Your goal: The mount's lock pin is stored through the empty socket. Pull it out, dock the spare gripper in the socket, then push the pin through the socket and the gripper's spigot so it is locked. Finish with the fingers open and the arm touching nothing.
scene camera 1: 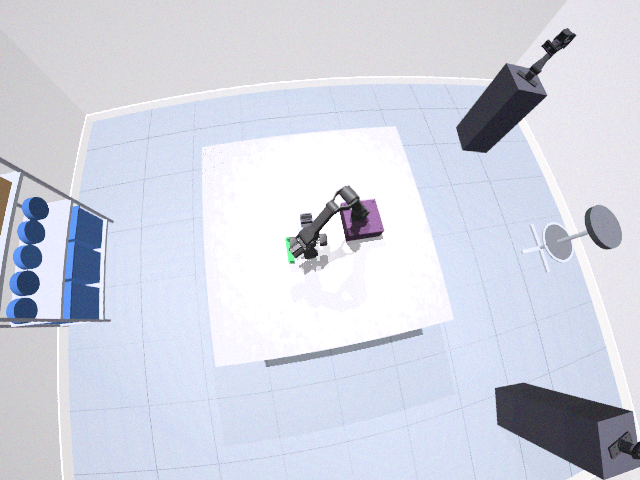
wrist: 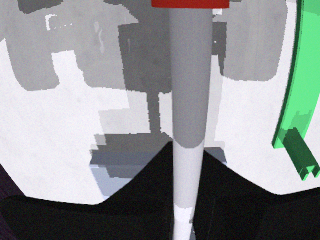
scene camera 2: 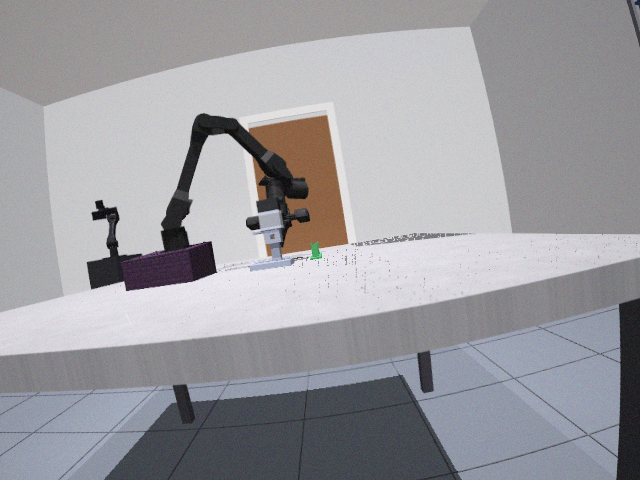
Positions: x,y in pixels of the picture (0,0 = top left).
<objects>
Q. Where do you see a spare gripper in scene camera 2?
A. At 269,211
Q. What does my gripper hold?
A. A lock pin.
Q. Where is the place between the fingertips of my gripper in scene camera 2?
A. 281,247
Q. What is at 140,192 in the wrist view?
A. My gripper.
</objects>
